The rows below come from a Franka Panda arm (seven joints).
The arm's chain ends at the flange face. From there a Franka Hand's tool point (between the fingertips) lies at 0.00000 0.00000 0.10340 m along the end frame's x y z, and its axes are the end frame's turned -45 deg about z.
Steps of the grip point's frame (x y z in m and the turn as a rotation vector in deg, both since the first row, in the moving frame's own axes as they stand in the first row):
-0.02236 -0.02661 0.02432 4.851 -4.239 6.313
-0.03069 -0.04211 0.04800 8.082 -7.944 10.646
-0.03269 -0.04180 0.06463 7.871 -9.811 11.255
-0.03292 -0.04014 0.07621 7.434 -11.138 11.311
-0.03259 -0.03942 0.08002 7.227 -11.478 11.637
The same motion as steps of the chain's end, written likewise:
-0.02312 -0.00159 0.02497 0.433 -6.428 6.313
-0.03129 -0.00601 0.05001 0.098 -11.332 10.646
-0.03019 -0.00668 0.06710 -1.372 -12.503 11.255
-0.02787 -0.00744 0.07901 -2.619 -13.132 11.311
-0.02689 -0.00776 0.08289 -3.006 -13.226 11.637

